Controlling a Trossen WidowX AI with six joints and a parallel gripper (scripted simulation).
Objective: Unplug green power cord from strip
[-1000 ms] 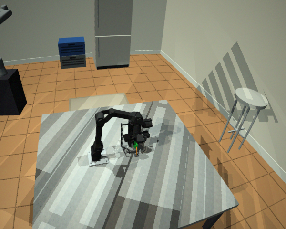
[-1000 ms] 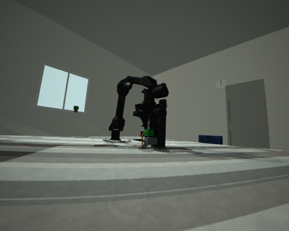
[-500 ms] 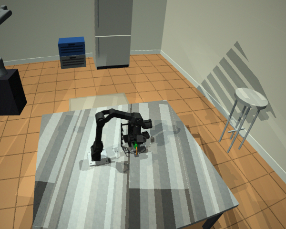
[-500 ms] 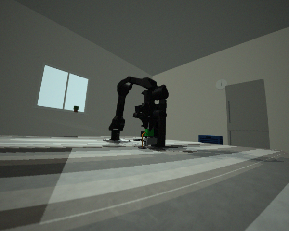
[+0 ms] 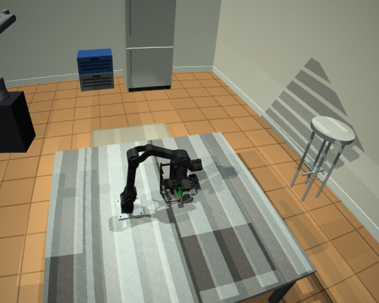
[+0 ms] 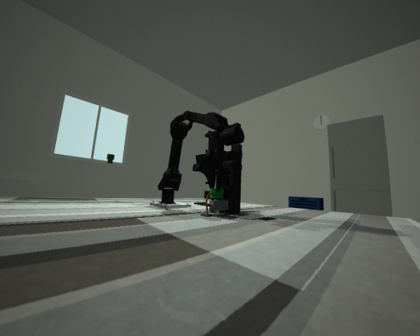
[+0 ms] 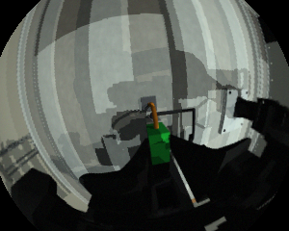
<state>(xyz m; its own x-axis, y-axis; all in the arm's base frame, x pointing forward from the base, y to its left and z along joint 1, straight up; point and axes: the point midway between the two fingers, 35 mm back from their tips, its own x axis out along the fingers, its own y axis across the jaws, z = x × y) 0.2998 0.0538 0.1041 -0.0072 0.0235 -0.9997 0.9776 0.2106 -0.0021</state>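
Right now my gripper tip is 3 cm to the right of the green plug and 1 cm past it.
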